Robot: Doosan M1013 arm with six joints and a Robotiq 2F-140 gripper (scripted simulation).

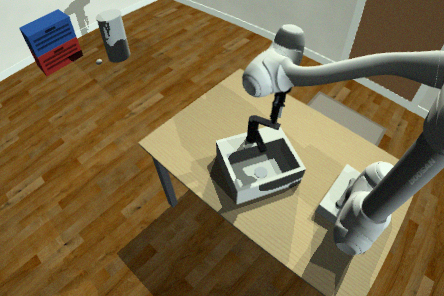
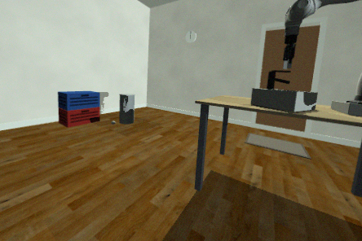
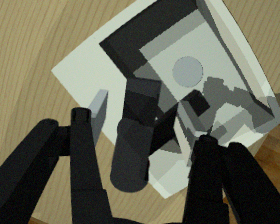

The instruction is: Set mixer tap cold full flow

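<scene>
Right now my hand is 40 mm short of the lever, 10 mm to the right of it and 50 mm above it. Also, from my hand: white sink basin (10 mm behind, 80 mm to the left, 280 mm below).
</scene>
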